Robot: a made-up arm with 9 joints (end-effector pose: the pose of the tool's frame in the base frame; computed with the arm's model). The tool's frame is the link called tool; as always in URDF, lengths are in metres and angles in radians.
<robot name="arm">
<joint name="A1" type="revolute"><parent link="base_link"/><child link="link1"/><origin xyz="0.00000 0.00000 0.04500" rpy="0.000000 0.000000 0.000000"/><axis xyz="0 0 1"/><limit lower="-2.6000" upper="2.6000" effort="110" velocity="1.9"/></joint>
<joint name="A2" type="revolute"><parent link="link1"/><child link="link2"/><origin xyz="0.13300 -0.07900 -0.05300" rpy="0.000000 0.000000 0.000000"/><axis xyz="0 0 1"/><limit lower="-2.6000" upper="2.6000" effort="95" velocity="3.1"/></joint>
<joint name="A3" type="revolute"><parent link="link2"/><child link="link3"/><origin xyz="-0.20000 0.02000 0.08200" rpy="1.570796 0.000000 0.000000"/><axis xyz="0 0 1"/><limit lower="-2.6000" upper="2.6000" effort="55" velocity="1.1"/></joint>
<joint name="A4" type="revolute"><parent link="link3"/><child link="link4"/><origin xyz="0.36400 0.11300 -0.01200" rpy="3.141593 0.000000 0.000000"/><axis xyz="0 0 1"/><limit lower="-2.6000" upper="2.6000" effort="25" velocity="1"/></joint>
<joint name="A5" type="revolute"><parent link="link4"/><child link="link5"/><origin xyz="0.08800 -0.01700 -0.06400" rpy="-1.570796 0.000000 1.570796"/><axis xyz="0 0 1"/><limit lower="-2.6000" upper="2.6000" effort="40" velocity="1.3"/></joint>
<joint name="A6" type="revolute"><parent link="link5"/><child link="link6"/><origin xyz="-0.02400 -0.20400 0.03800" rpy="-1.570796 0.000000 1.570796"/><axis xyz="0 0 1"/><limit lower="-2.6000" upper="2.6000" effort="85" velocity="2.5"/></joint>
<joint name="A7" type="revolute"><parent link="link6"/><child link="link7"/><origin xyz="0.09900 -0.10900 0.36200" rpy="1.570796 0.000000 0.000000"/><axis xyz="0 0 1"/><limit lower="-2.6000" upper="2.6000" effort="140" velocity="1.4"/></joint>
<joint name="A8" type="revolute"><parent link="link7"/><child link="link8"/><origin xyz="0.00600 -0.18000 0.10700" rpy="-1.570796 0.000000 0.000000"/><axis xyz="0 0 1"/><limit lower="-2.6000" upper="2.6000" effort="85" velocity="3.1"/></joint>
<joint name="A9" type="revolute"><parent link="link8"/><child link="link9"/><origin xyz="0.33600 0.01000 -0.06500" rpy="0.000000 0.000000 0.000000"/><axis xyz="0 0 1"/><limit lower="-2.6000" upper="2.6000" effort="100" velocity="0.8"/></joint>
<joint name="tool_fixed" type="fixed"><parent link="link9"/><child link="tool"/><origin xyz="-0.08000 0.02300 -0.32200" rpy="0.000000 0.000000 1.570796"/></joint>
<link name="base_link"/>
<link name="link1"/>
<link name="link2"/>
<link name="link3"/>
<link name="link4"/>
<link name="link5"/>
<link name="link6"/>
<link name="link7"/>
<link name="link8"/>
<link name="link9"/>
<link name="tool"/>
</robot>
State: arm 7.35 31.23 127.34 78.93 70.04 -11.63 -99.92 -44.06 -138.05
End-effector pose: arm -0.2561 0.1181 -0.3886 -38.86 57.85 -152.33
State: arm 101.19 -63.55 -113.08 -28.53 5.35 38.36 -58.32 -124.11 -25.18
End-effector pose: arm -0.1947 0.2447 0.3014 -122.21 -28.09 -80.05
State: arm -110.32 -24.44 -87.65 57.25 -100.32 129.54 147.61 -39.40 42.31
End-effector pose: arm -0.4455 0.9833 -0.4785 -65.99 17.42 -141.75
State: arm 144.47 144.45 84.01 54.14 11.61 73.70 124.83 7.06 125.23
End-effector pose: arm -0.1809 0.6456 1.5075 162.63 15.93 -136.01
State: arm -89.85 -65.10 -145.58 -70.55 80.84 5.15 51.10 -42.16 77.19
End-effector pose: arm -0.0380 -0.1807 0.2501 102.97 62.29 78.20
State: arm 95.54 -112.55 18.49 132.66 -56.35 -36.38 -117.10 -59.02 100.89
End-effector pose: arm 1.1395 -0.1801 -0.0368 30.14 16.46 -131.18
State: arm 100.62 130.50 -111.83 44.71 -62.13 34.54 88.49 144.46 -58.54
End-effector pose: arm 0.2487 0.8332 -0.1613 119.08 -21.10 -26.26
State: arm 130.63 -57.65 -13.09 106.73 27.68 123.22 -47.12 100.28 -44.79
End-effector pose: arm 0.0552 0.5595 0.3375 -145.77 -26.67 101.61
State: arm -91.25 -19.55 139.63 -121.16 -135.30 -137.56 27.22 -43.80 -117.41
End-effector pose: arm -0.8394 0.0104 0.1855 101.70 35.30 -170.96
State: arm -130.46 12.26 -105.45 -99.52 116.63 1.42 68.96 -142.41 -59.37
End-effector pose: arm 0.2437 0.3834 0.0774 -177.42 -8.78 83.10
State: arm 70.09 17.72 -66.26 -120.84 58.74 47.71 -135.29 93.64 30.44
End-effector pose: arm -0.7508 0.0529 -0.3009 -55.28 -38.64 -97.88
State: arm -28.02 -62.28 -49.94 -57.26 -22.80 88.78 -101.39 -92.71 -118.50
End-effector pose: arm -0.4893 0.2119 0.0813 -93.69 -8.38 -176.47
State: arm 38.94 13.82 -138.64 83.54 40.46 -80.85 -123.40 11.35 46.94
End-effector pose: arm -0.8635 -0.2583 0.0617 -154.21 70.07 -128.82
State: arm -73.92 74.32 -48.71 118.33 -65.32 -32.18 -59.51 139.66 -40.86
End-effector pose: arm 0.0145 -0.1893 -0.9483 -16.18 55.62 -84.64
